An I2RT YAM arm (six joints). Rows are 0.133 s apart.
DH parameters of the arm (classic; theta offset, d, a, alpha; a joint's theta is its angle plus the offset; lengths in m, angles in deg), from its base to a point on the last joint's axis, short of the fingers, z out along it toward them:
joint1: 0 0.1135 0.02 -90
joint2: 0 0 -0.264 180
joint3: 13.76 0 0.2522 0
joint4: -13.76 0 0.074 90
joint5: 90 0 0 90
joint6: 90 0.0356 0 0
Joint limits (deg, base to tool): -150..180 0..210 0..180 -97..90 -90..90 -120..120
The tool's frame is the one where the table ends.
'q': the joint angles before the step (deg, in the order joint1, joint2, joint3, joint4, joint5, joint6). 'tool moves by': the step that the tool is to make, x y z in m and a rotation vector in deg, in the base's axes. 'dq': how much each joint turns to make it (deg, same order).
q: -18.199, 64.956, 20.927, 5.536, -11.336, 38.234
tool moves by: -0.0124, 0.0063, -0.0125, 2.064, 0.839, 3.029
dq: 0.014, -1.755, -3.600, 0.266, -3.409, -0.609
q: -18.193, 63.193, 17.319, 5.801, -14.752, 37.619
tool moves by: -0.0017, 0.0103, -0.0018, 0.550, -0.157, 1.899
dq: 2.805, -1.149, -1.070, 0.178, 0.327, 1.054
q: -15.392, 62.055, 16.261, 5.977, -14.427, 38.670
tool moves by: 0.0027, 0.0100, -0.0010, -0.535, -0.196, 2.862
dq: 3.157, 0.432, -0.180, 0.885, 0.529, -0.181
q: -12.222, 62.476, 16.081, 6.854, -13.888, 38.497
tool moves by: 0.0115, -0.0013, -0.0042, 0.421, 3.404, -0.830
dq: 0.529, 5.274, 2.628, -0.613, 1.216, 0.692
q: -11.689, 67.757, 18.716, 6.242, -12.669, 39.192
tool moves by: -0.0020, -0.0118, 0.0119, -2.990, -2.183, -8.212
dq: -2.294, -3.059, 0.615, -0.527, 6.053, 2.102
